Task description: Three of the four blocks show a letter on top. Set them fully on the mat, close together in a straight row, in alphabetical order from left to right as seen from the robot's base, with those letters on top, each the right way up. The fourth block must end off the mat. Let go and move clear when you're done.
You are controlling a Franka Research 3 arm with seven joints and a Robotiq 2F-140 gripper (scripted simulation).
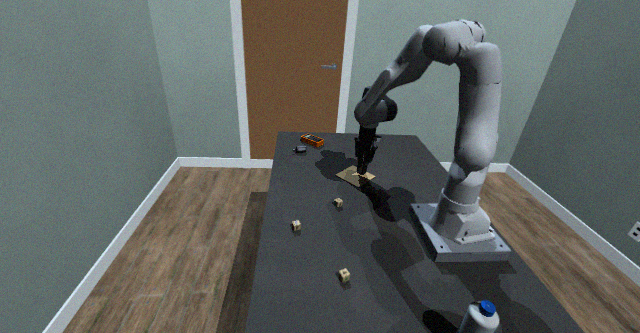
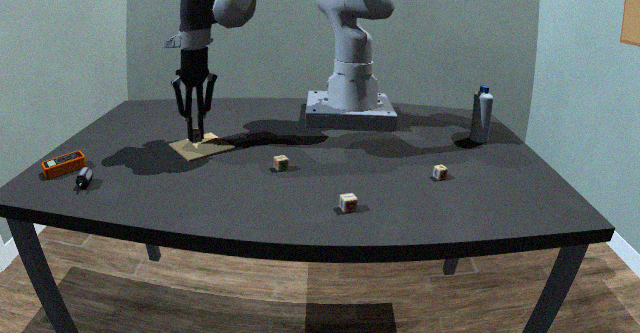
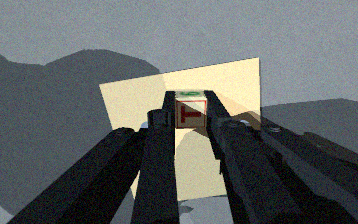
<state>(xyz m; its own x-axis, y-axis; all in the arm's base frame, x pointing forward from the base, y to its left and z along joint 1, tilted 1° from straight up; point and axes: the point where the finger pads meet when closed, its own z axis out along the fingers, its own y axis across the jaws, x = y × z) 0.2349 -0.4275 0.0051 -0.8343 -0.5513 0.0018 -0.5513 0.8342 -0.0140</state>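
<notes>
My gripper is now 20 mm above the block. The rest, counted from my hand: tan mat (30 mm ahead, 20 mm to the left, 40 mm below); orange device (230 mm ahead, 350 mm to the right, 30 mm below).
</notes>
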